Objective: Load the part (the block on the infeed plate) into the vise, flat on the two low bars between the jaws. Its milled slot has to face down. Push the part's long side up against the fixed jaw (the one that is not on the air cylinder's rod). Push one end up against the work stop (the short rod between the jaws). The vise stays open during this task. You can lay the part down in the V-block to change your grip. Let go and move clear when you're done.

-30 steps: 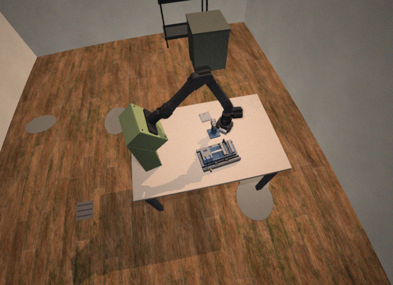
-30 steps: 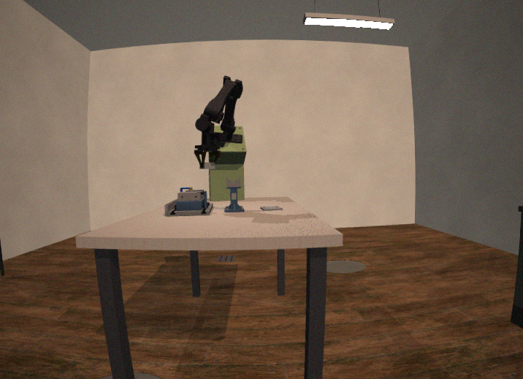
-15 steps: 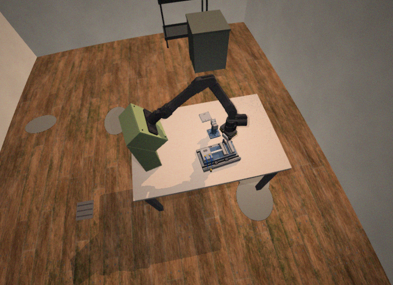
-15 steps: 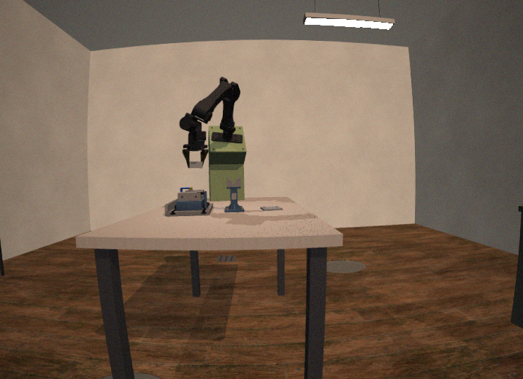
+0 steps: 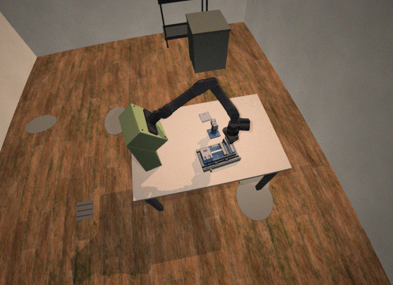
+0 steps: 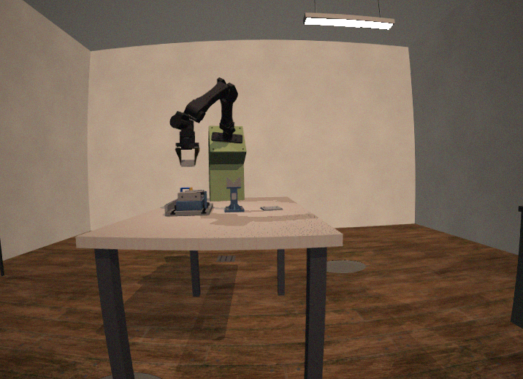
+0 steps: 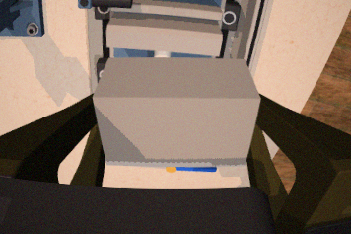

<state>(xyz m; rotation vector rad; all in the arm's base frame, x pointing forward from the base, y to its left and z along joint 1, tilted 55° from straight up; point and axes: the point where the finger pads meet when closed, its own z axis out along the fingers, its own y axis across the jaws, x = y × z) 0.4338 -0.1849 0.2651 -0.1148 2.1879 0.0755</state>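
The moving jaw lies 15 cm below my hand and 3 cm behind it. Round my hand: part: 1 cm below; dark work stop rod: 14 cm below, 5 cm to the left; grey jaw: 15 cm below, 3 cm ahead, 1 cm to the left.
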